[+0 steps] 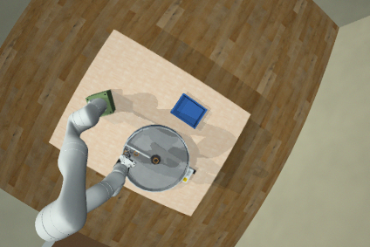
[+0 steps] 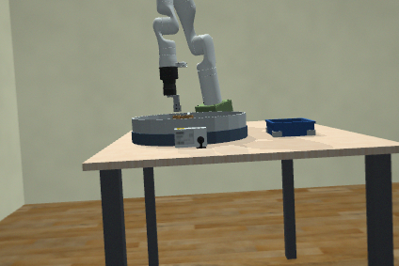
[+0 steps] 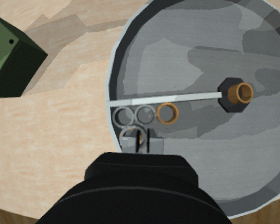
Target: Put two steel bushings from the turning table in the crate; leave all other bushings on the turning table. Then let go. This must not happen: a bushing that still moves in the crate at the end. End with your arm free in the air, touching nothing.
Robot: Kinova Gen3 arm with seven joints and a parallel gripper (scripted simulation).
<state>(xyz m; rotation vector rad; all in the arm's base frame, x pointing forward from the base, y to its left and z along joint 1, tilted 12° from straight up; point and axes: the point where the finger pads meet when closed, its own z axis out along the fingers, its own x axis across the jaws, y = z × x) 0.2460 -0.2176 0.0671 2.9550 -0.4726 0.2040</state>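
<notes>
The blue crate lies 27 cm ahead of my hand, 37 cm to the left of it and 9 cm below it.
</notes>
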